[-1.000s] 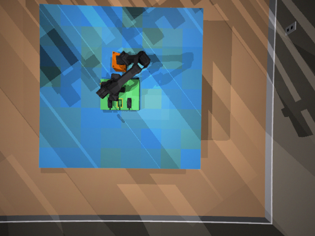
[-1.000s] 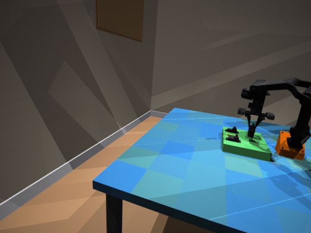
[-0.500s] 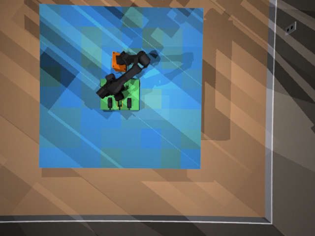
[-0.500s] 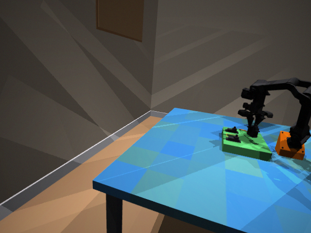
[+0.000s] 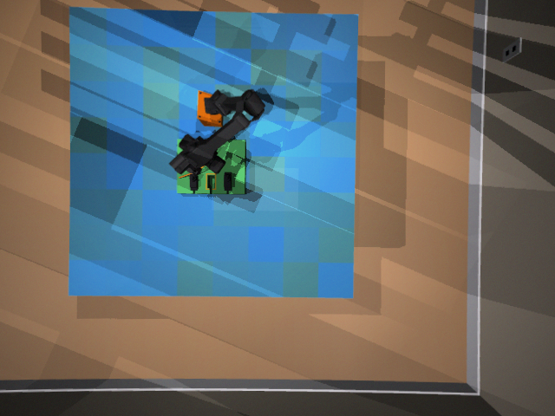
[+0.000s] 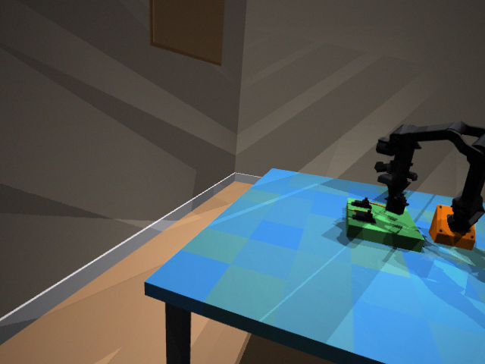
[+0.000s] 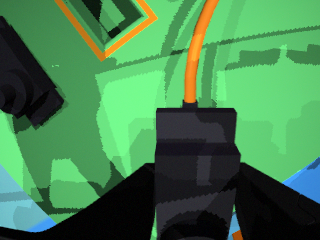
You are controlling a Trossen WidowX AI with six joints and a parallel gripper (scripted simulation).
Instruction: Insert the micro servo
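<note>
Now: the green deck 1 cm behind my gripper tip and 10 cm below it.
</note>
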